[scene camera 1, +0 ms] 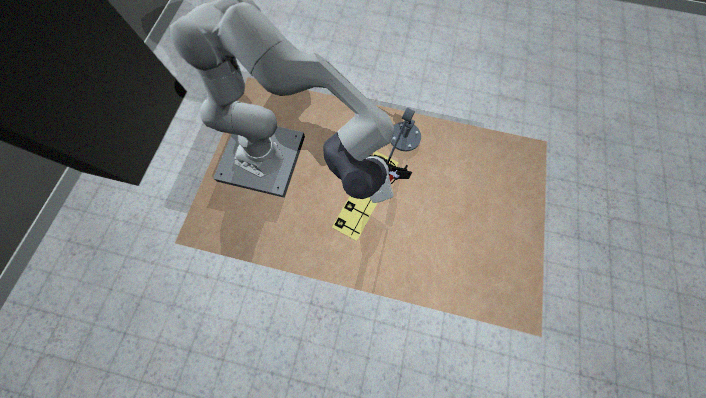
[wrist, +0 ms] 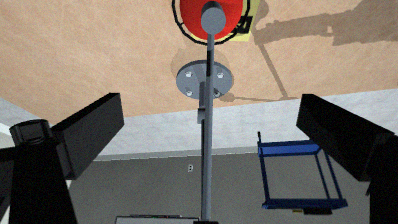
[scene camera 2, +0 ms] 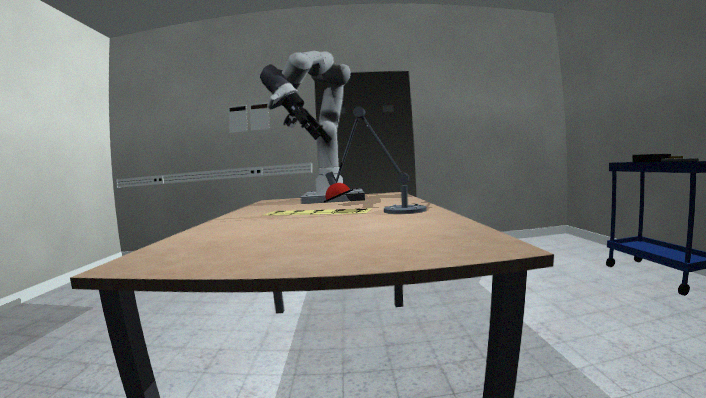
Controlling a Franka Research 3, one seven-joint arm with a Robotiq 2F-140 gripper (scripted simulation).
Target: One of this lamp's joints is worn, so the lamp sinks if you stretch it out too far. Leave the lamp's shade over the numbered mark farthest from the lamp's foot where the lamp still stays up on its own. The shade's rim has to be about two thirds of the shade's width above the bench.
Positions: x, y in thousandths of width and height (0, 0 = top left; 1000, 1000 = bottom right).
Labels:
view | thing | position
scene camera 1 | yellow marked strip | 504, 539
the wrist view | my gripper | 529, 489
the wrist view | lamp foot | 481, 350
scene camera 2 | my gripper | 460, 351

